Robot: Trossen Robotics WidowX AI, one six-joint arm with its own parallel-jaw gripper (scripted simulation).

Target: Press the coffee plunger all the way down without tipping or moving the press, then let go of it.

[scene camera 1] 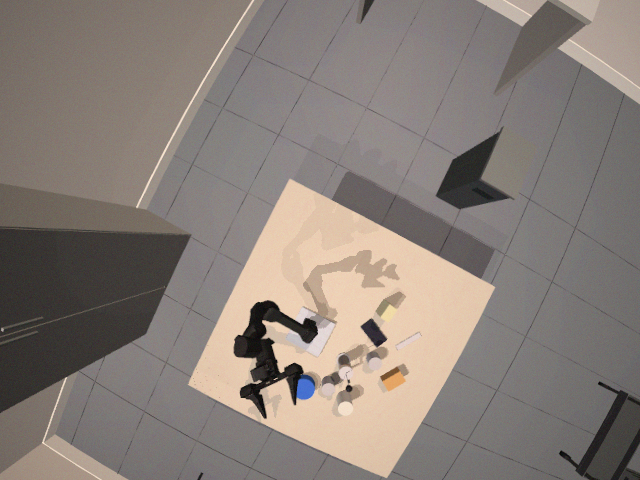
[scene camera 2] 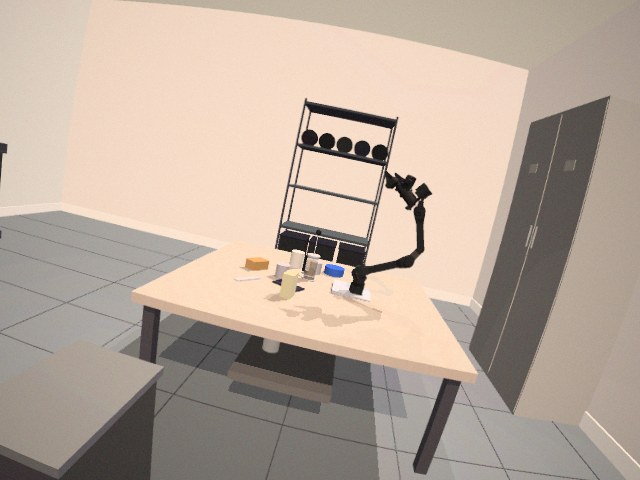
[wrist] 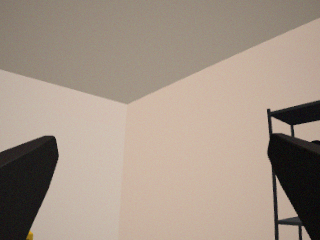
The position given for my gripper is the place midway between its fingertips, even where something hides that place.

My gripper [scene camera 1: 280,412] is open, holding nothing.
My gripper also shows in the wrist view [wrist: 165,145].
